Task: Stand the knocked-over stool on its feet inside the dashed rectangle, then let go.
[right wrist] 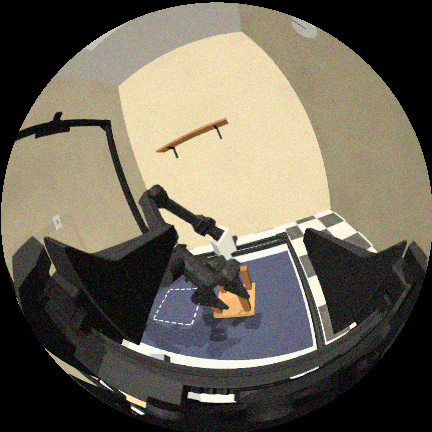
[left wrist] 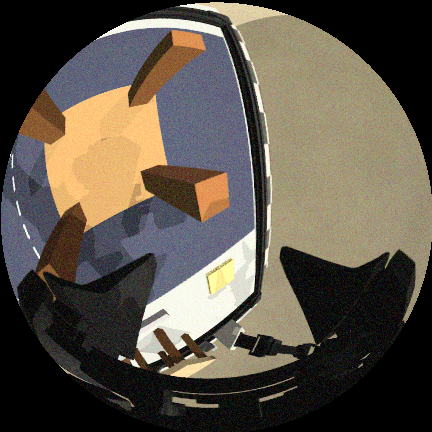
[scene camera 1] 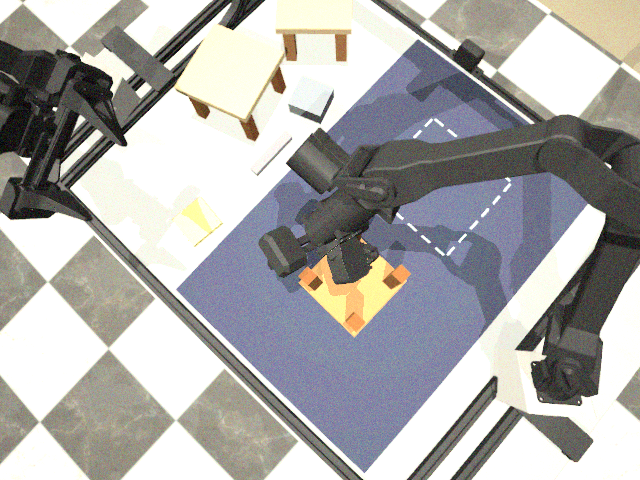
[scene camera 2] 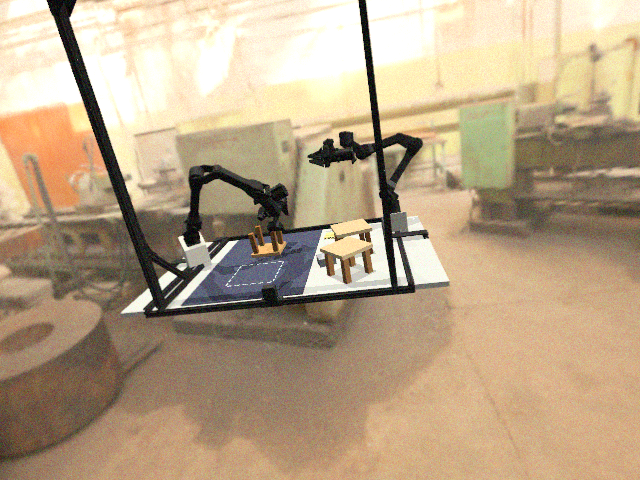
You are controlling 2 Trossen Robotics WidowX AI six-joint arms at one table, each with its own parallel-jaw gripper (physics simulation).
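Frame: origin at the left arm's base, x left, y up, z ahead, level; metres.
Where they show: left gripper, fingertip midpoint: (right wrist: 237, 303) (left wrist: 218, 257) (scene camera 2: 286, 223); right gripper, fingertip midpoint: (right wrist: 243, 233) (scene camera 1: 106, 183) (scene camera 2: 308, 159); left arm's base, origin of the base link: (right wrist: 217, 234) (scene camera 1: 555, 383) (scene camera 2: 192, 240); right arm's base, origin of the base link: (left wrist: 237, 339) (scene camera 2: 393, 214).
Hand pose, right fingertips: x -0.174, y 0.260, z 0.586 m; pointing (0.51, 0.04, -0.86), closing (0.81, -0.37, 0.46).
Observation:
Things, the pixels of their top centre, and the offset from my right fingertips. Level surfaces: height alone.
- stool, middle of its top: (left wrist: 83, 123) (scene camera 1: 354, 274) (right wrist: 225, 281) (scene camera 2: 264, 228) dy -0.270, dx +0.037, dz -0.274 m
- blue mat, its level: dy -0.385 m
- grey block, middle of its top: (scene camera 1: 310, 95) (right wrist: 155, 361) (scene camera 2: 325, 255) dy -0.355, dx -0.314, dz -0.164 m
- thin pale bar, middle of its top: (scene camera 1: 271, 152) (left wrist: 148, 326) dy -0.374, dx -0.199, dz -0.097 m
- yellow block, middle of its top: (scene camera 1: 196, 220) (left wrist: 222, 278) dy -0.379, dx -0.052, dz +0.030 m
The stool (scene camera 1: 374, 302) (scene camera 2: 268, 250) (left wrist: 110, 160) (right wrist: 235, 311) lies upside down on the blue mat, seat flat and legs pointing up. It is outside the dashed rectangle (scene camera 1: 445, 254) (scene camera 2: 227, 285) (right wrist: 191, 324), which the left arm partly covers in scene camera 1. My left gripper (scene camera 2: 276, 225) (left wrist: 218, 257) is open and empty, low over the stool near its leg tops; its arm hides one leg in scene camera 1, and contact cannot be told. My right gripper (scene camera 1: 107, 181) (scene camera 2: 310, 159) (right wrist: 243, 233) is open and empty, high at the left in scene camera 1.
Two upright stools (scene camera 1: 232, 72) (scene camera 1: 314, 15) stand on the white table beside the blue mat (scene camera 1: 361, 403). A grey block (scene camera 1: 310, 98), a thin pale bar (scene camera 1: 271, 153) and a yellow block (scene camera 1: 199, 219) (left wrist: 220, 276) lie nearby. Black frame rails edge the table.

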